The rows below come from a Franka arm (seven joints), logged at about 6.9 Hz.
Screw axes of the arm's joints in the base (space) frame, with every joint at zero. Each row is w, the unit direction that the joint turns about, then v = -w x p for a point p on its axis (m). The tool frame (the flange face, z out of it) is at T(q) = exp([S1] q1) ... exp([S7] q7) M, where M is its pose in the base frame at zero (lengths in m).
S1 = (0, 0, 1, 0, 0, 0)
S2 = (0, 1, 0, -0.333, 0, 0)
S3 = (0, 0, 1, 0, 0, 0)
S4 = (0, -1, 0, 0.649, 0, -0.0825)
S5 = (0, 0, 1, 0, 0, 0)
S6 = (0, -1, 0, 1.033, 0, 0)
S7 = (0, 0, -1, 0, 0.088, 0)
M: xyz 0.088 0 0.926 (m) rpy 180 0 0 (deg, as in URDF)
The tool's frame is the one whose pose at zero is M.
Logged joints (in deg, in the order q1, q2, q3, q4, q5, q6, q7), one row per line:
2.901, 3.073, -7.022, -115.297, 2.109, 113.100, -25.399
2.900, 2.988, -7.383, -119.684, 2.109, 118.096, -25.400
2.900, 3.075, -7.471, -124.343, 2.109, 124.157, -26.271
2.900, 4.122, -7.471, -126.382, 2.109, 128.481, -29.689
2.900, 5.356, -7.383, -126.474, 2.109, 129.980, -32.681
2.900, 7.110, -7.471, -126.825, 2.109, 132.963, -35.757
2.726, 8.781, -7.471, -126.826, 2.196, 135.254, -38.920
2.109, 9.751, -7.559, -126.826, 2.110, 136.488, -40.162
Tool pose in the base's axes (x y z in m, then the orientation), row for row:
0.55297, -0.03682, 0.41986, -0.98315, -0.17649, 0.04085, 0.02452
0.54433, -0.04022, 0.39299, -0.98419, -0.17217, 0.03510, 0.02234
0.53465, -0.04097, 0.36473, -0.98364, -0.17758, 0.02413, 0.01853
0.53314, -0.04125, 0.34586, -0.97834, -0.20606, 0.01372, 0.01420
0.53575, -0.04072, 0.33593, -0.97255, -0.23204, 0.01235, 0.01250
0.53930, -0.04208, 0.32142, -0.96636, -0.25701, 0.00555, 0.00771
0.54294, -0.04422, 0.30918, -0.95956, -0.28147, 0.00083, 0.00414
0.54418, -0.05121, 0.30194, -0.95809, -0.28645, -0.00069, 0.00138
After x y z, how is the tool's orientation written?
As a quaternion, x y z w.
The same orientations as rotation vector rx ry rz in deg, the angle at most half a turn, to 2 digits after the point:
-174.26, -31.28, 7.24
-174.68, -30.56, 6.23
-175.00, -31.59, 4.29
-174.53, -36.76, 2.45
-173.68, -41.44, 2.21
-173.10, -46.04, 0.99
-172.27, -50.53, 0.15
-172.31, -51.52, -0.12

